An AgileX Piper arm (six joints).
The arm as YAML. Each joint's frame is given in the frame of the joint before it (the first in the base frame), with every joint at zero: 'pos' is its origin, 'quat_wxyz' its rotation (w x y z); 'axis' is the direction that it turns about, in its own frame. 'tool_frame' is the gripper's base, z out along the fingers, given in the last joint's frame.
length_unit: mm
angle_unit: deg
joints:
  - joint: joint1
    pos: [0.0, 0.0, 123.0]
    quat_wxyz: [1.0, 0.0, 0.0, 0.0]
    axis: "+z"
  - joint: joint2
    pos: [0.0, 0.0, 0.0]
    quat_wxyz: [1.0, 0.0, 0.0, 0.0]
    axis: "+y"
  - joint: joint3
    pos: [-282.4, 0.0, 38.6]
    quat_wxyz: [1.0, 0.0, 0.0, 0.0]
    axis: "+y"
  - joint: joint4
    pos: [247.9, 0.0, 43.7]
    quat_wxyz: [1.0, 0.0, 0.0, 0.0]
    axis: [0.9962, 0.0, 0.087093]
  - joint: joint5
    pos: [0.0, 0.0, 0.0]
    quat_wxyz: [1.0, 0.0, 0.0, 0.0]
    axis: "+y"
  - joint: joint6
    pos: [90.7, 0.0, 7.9]
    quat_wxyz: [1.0, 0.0, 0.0, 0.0]
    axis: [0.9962, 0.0, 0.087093]
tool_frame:
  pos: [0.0, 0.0, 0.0]
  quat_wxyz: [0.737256, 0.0, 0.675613, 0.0]
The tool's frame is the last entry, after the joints.
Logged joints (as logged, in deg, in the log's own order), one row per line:
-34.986 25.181 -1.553 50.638 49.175 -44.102
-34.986 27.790 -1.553 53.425 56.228 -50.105
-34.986 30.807 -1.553 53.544 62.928 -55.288
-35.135 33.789 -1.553 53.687 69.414 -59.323
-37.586 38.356 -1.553 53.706 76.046 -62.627
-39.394 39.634 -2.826 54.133 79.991 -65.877
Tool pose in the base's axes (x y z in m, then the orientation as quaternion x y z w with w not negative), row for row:
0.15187 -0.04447 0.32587 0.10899 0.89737 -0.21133 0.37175
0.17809 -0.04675 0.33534 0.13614 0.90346 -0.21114 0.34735
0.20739 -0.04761 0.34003 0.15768 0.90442 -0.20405 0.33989
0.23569 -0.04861 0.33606 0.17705 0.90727 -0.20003 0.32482
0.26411 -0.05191 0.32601 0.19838 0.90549 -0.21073 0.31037
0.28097 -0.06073 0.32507 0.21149 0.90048 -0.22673 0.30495
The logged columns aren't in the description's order. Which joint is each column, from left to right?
Columns, left to right: joint4, joint6, joint1, joint5, joint2, joint3.
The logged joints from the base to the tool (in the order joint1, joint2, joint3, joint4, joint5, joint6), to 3 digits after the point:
-1.553 49.175 -44.102 -34.986 50.638 25.181
-1.553 56.228 -50.105 -34.986 53.425 27.790
-1.553 62.928 -55.288 -34.986 53.544 30.807
-1.553 69.414 -59.323 -35.135 53.687 33.789
-1.553 76.046 -62.627 -37.586 53.706 38.356
-2.826 79.991 -65.877 -39.394 54.133 39.634

